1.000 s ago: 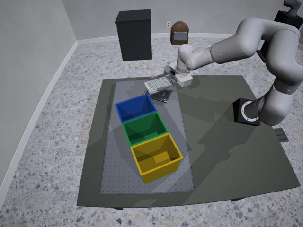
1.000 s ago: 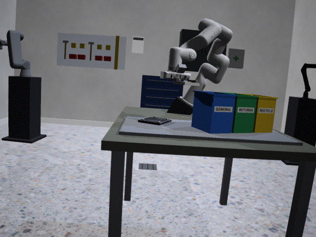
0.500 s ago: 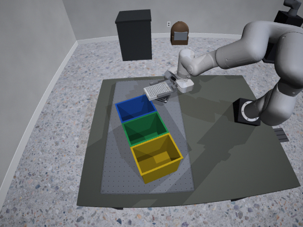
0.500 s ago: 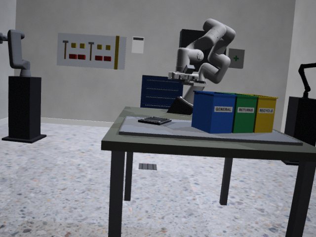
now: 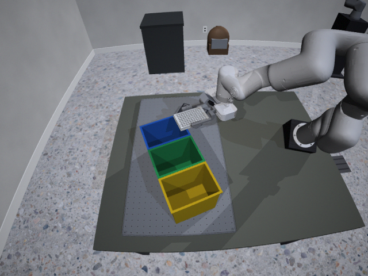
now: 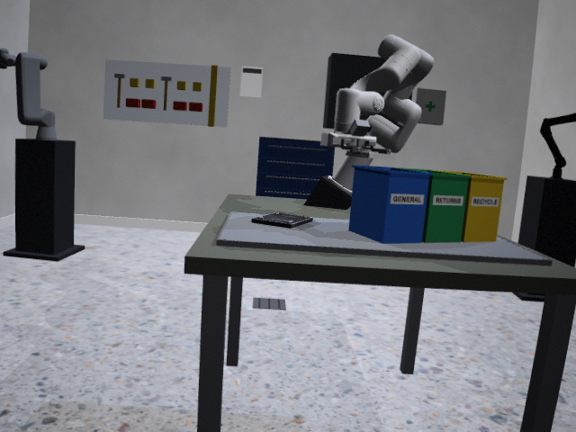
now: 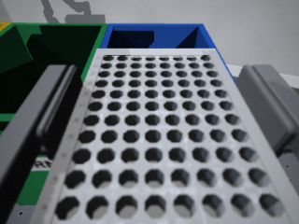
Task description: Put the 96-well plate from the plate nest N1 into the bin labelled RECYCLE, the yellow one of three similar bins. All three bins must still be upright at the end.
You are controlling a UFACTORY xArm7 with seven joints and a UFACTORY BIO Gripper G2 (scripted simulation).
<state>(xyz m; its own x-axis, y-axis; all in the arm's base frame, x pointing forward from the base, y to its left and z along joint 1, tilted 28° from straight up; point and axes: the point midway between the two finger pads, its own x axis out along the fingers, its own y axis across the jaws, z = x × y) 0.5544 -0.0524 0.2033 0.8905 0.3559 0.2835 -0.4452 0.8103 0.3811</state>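
Right now the yellow recycle bin is 280 mm to the left of my hand, 130 mm below it and 10 mm behind it. Also, from my hand: blue general bin (130 mm below, 110 mm ahead, 50 mm to the left); then white 96-well plate (10 mm below); then green returns bin (160 mm to the left, 130 mm below, 50 mm ahead).
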